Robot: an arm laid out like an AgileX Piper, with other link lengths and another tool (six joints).
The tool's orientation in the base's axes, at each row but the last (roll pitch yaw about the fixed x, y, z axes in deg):
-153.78, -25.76, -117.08
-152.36, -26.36, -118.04
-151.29, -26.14, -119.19
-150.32, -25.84, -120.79
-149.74, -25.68, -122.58
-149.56, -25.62, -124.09
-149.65, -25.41, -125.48
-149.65, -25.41, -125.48
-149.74, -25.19, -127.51
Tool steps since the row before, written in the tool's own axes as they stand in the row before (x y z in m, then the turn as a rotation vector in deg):
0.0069, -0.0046, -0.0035, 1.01, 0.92, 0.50
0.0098, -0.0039, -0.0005, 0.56, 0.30, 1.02
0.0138, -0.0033, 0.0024, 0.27, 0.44, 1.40
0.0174, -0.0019, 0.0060, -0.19, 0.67, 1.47
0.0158, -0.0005, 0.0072, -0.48, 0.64, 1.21
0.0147, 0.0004, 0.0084, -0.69, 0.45, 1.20
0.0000, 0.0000, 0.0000, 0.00, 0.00, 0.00
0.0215, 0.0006, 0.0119, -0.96, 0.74, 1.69
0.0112, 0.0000, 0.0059, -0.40, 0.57, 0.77
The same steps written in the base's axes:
0.0005, -0.0047, 0.0077, -1.12, -0.87, -0.33
-0.0008, -0.0084, 0.0064, -0.27, -0.95, -0.69
-0.0026, -0.0130, 0.0056, -0.18, -0.90, -1.17
-0.0050, -0.0174, 0.0037, -0.15, -0.53, -1.53
-0.0056, -0.0164, 0.0015, -0.04, -0.17, -1.44
-0.0060, -0.0158, -0.0004, 0.22, -0.06, -1.44
0.0000, 0.0000, 0.0000, 0.00, 0.00, 0.00
-0.0094, -0.0227, -0.0003, 0.22, -0.06, -2.07
-0.0051, -0.0116, 0.0002, -0.11, 0.03, -1.03

